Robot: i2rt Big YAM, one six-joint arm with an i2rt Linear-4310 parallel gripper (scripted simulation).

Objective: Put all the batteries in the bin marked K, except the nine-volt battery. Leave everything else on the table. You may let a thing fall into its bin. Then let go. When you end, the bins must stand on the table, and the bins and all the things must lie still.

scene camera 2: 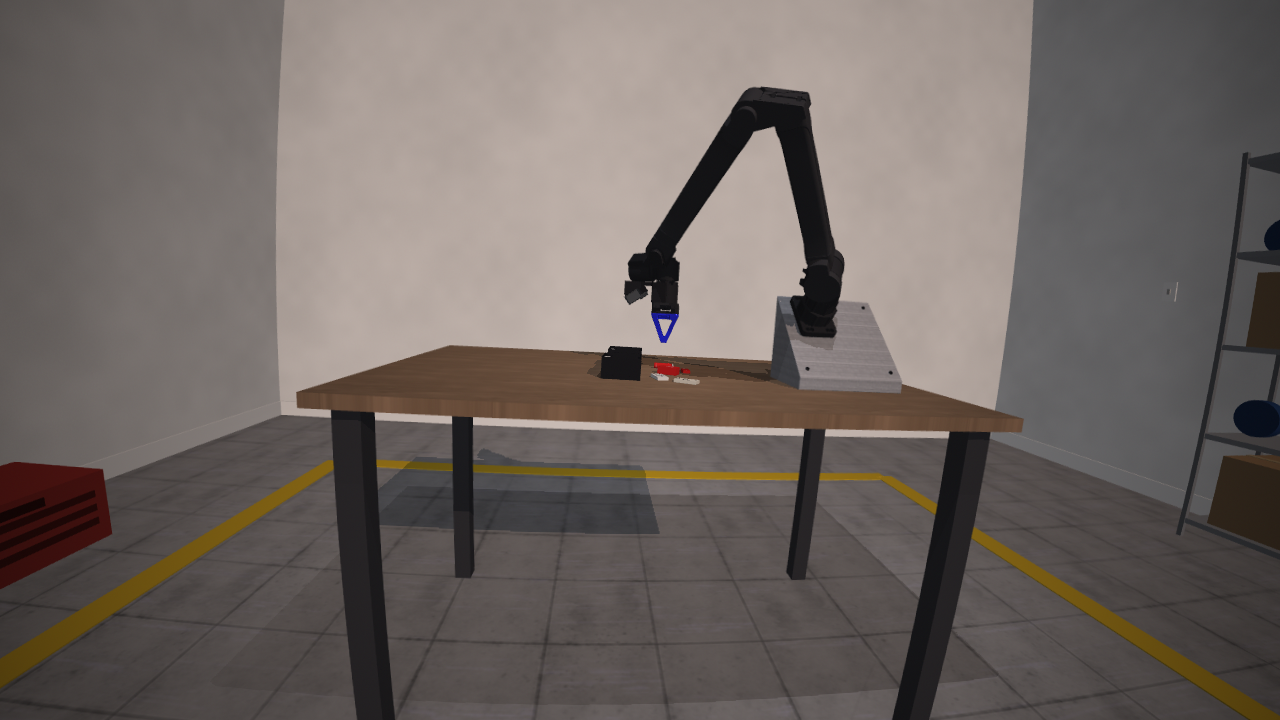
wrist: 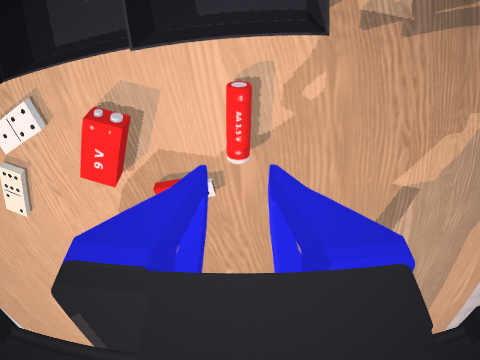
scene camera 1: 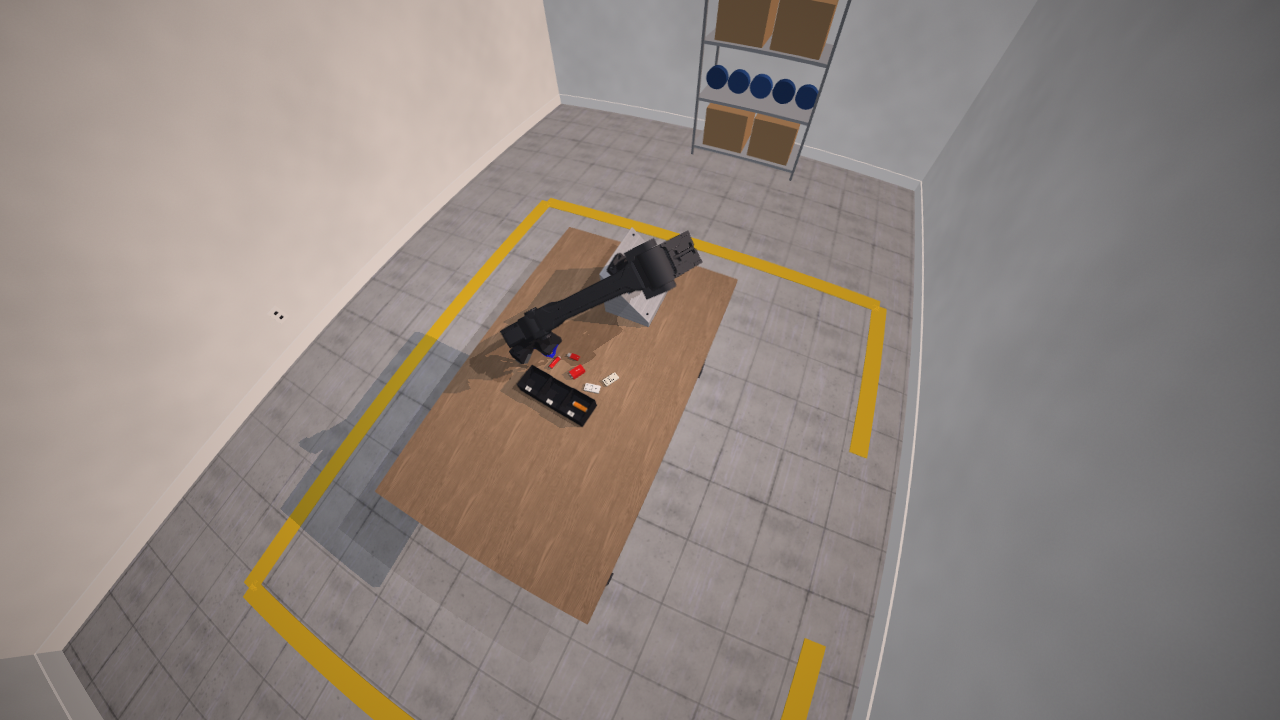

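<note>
Black bin, visible. Red cylindrical battery, red nine-volt battery, visible too. Gripper visible, wrist view included.
</note>
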